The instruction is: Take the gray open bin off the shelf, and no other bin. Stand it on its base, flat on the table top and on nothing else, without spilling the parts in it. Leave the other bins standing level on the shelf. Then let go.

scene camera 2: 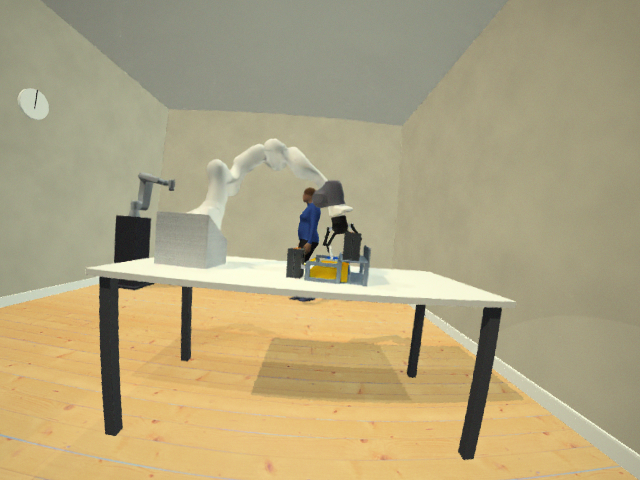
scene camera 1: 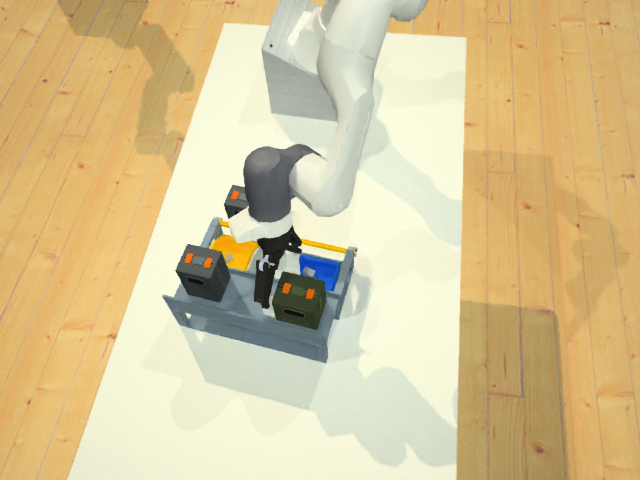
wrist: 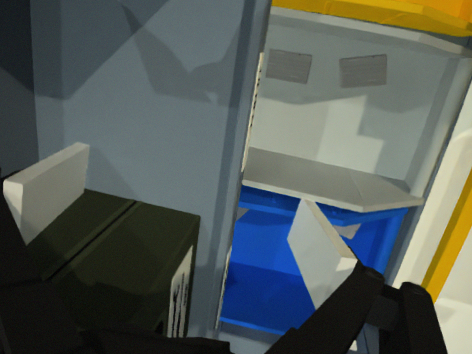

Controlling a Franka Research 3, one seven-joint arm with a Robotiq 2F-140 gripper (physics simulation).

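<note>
The gray open bin sits in the shelf, between the yellow bin and the blue bin. Two flat gray parts lie in the gray bin in the wrist view; the arm hides much of this bin in scene camera 1. My gripper is open and empty above the shelf. In the wrist view one finger pad shows over the dark green case, the other over the blue bin.
The dark green case and a dark gray case stand on the shelf's upper board. Another dark case stands on the table. A yellow bar spans the bins' open side.
</note>
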